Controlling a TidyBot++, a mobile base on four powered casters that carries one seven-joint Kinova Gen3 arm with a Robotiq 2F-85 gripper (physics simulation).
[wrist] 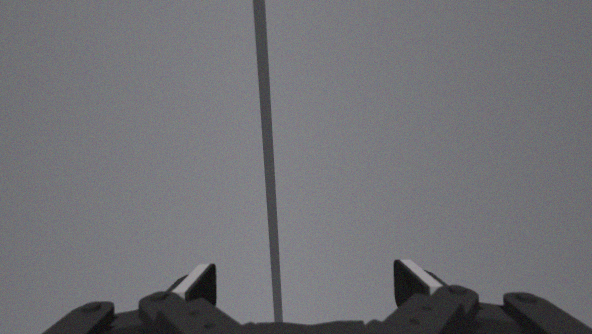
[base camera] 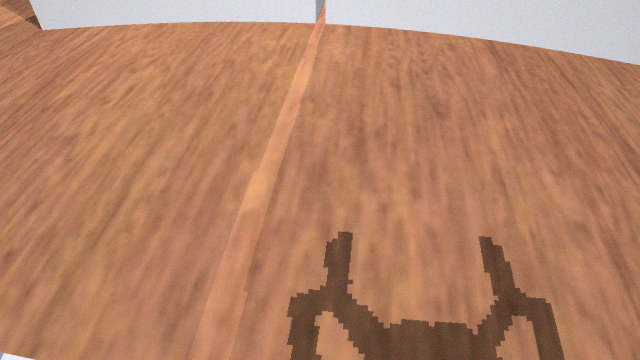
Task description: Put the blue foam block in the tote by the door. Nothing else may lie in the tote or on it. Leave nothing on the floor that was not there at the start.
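Frame: origin at the arm's base, x ahead, y left, z up, level; millimetres.
Seen in the pictures: gripper, fingertip midpoint: (wrist: 305, 281).
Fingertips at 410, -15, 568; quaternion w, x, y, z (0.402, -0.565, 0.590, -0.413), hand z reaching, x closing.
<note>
A point is followed by its place in that frame, as x, y, z.
My gripper (wrist: 305, 281) {410, -15, 569} is open, with its two fingers wide apart and nothing between them in the wrist view. It points at a plain grey upright surface. The arm and gripper themselves do not show in the base camera view, but the gripper's forked shadow (base camera: 425, 340) {228, -101, -396} lies on the wooden floor (base camera: 425, 150) {514, -145, -396} at the lower right. The blue foam block, the tote and the door do not show in either view.
A pale grey upright surface (base camera: 175, 10) {1055, 436, -360} (wrist: 400, 150) {986, -279, 453} stands ahead, beyond the floor's far edge. A narrow dark upright gap (wrist: 266, 140) runs down it, left of the wrist view's middle. A thin bright strip (base camera: 255, 190) runs along the floor towards it. More floor shows at the far upper left.
</note>
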